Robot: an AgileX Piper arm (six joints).
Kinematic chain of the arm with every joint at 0, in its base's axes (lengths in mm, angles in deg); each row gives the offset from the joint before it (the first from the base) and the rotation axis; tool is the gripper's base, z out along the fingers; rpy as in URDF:
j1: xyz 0 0 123 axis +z
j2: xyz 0 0 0 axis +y
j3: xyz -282.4 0 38.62 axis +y
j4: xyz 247.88 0 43.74 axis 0.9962 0 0.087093
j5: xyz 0 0 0 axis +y
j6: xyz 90.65 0 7.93 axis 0.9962 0 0.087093
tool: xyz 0 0 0 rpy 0 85.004 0
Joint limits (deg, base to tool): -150..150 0..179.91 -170..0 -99.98..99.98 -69.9..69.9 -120..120
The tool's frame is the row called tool.
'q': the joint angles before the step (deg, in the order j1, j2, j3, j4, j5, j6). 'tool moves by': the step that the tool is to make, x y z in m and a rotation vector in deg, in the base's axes. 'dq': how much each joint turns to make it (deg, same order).
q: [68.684, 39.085, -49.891, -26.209, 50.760, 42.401]
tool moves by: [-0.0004, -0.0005, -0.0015, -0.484, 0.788, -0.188]
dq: [-0.025, -0.004, 0.066, 0.508, 0.743, -0.024]
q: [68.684, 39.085, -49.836, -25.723, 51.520, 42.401]
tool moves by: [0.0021, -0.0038, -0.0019, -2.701, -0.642, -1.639]
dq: [-0.020, 0.010, -0.004, -1.950, 2.542, -0.018]
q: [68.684, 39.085, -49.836, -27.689, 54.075, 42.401]
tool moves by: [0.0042, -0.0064, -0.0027, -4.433, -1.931, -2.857]
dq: [0.027, 0.005, 0.226, -4.081, 3.698, 0.034]
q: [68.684, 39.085, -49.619, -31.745, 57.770, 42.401]
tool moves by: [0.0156, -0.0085, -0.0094, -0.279, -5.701, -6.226]
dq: [-8.607, -0.761, 3.924, -4.570, -6.450, 0.056]
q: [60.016, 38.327, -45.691, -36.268, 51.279, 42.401]
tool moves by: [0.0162, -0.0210, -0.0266, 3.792, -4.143, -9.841]
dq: [-17.977, -2.826, 8.516, 0.517, -13.882, 0.006]
